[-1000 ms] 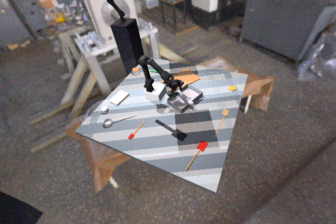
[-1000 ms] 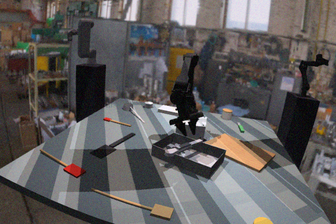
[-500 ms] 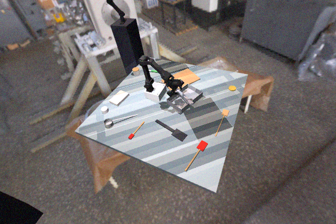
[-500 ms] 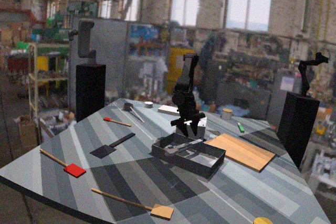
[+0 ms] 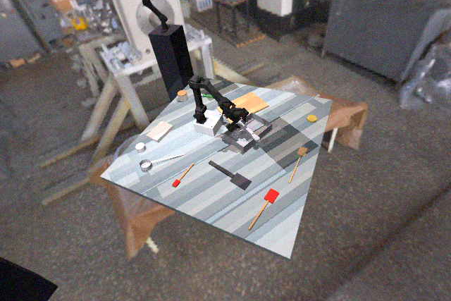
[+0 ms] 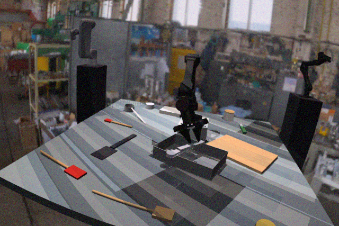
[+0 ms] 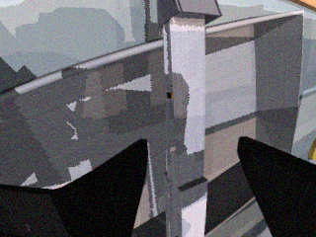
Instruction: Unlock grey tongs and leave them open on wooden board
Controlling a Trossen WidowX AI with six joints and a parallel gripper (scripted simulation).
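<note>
Now: gripper tip 50 mm above the dark grey roasting tin, 40 mm short of it and 10 mm to the left of it. From my gripper tip the other things lie so: dark grey spatula (390 mm to the right, 70 mm below, 50 mm ahead); then wooden board (270 mm to the left, 100 mm behind, 70 mm below); then pale block (620 mm behind, 190 mm to the right, 60 mm below).
</note>
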